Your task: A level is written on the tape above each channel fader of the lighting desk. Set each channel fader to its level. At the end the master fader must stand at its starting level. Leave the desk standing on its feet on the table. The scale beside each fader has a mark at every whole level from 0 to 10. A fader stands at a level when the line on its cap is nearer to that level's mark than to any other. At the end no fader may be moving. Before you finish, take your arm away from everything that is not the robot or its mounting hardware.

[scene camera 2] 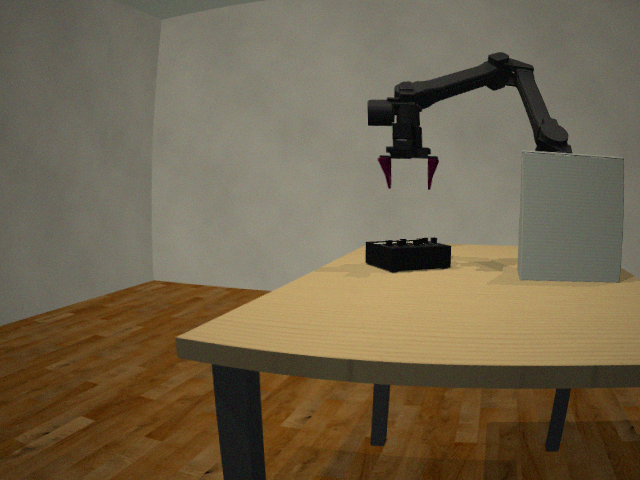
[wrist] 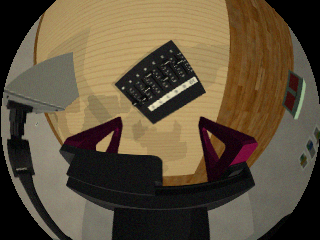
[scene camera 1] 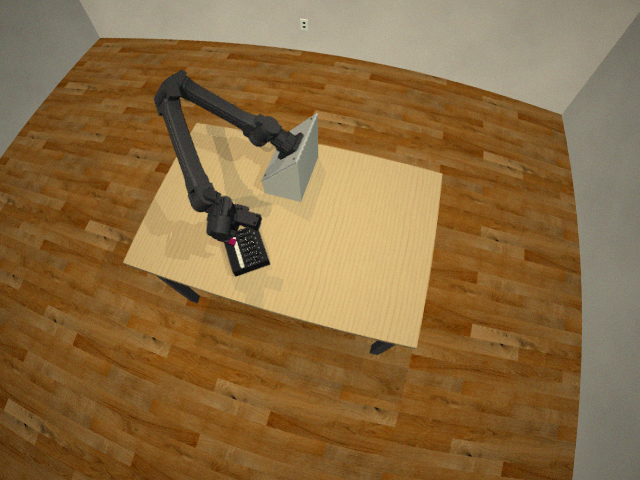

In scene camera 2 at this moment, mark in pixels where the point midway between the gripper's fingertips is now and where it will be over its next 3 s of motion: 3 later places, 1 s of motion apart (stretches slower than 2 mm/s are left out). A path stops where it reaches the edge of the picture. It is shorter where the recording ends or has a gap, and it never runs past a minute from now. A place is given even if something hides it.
My gripper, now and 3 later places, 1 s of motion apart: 409,189; 406,205; 409,220; 411,220
